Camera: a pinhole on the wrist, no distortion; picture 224 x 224 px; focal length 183.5 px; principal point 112.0 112.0 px. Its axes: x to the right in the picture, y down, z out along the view. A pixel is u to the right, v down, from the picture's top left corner.
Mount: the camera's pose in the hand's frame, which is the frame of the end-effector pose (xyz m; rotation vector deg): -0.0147 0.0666 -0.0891 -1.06 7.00 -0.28
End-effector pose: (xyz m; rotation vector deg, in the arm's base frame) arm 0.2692 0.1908 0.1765 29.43 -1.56 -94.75
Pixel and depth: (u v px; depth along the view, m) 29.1 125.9 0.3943
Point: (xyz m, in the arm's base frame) 0.2644 0.2209 0.5441
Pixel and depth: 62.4 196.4 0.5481
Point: 0.4223 0.0983 0.7283
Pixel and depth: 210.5 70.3 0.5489
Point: 0.0571 -0.2437 0.4321
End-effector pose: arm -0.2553 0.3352 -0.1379 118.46 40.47 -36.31
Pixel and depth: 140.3 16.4 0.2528
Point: -0.2864 0.2454 -0.2897
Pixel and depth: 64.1 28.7 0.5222
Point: -0.5072 0.0154 -0.4028
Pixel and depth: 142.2 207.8 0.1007
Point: -0.1647 0.2732 -0.0847
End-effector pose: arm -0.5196 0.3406 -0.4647 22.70 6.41 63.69
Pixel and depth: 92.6 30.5 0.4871
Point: -0.2889 0.1776 -0.1426
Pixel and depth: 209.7 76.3 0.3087
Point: -0.3901 0.4595 -0.2571
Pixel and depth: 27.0 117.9 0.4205
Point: -0.5654 0.1458 -0.1240
